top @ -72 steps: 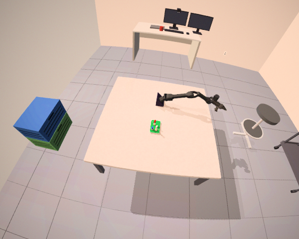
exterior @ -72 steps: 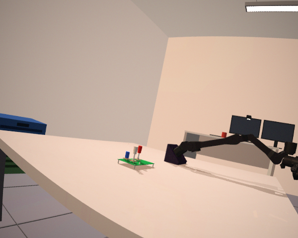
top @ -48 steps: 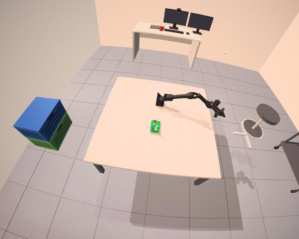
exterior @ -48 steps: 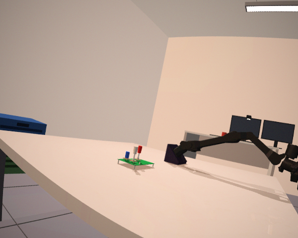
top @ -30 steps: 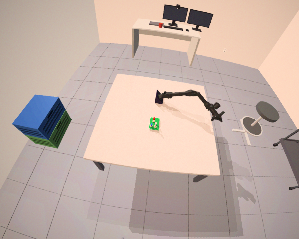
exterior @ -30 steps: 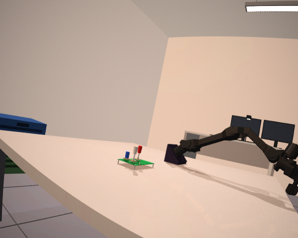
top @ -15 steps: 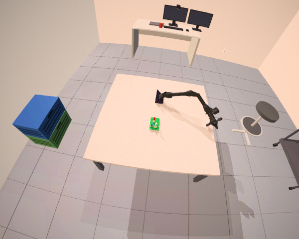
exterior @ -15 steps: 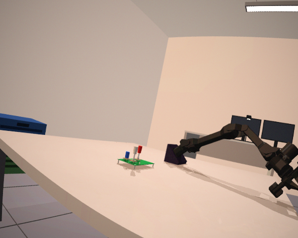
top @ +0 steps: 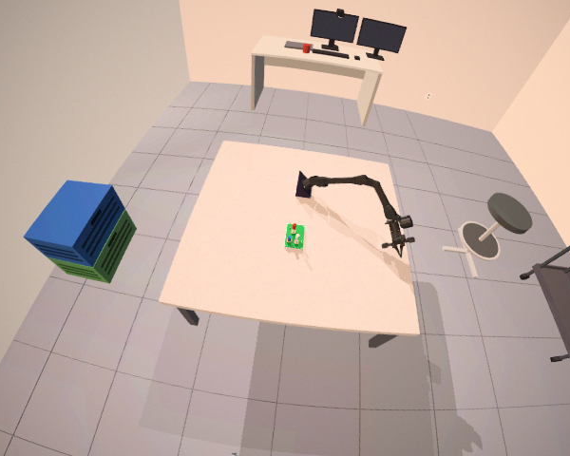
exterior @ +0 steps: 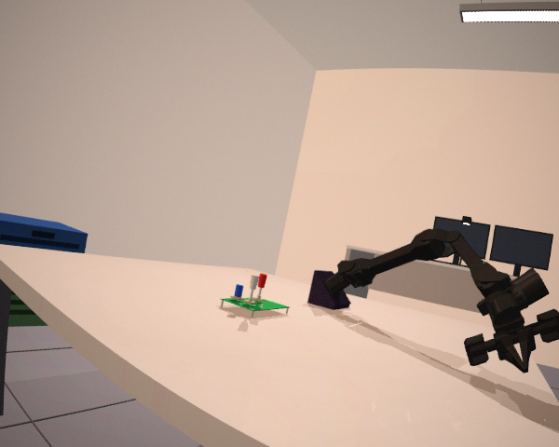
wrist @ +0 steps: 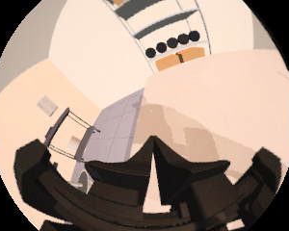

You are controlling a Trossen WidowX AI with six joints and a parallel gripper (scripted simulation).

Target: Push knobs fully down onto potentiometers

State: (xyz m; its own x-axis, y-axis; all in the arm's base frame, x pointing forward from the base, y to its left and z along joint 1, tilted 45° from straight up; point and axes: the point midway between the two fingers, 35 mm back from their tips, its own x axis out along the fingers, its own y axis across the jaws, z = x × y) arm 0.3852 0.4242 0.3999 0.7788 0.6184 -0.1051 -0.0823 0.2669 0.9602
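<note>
My gripper tip is 60 cm to the left of the white knob and 3 cm below it. The rest, counted from my gripper tip: red knob 7 cm behind, 62 cm to the right, 3 cm above.
</note>
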